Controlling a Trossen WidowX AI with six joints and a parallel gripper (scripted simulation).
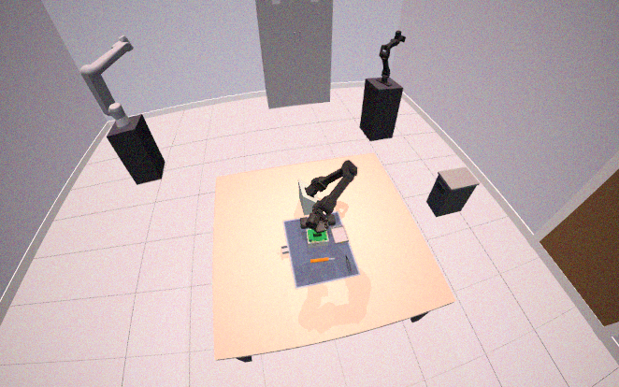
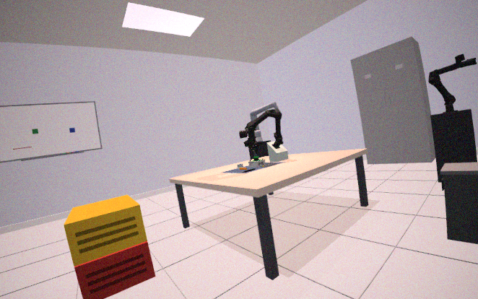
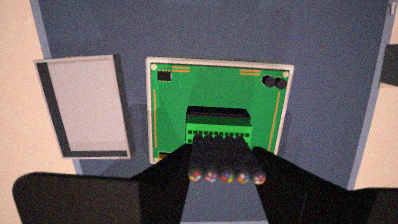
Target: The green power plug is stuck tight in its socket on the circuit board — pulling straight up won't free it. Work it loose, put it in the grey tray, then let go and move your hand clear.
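Now: gripper tip 3 cm above the green power plug. From my gripper tip the other things lie so: blue mat 5 cm ahead, 11 cm below.
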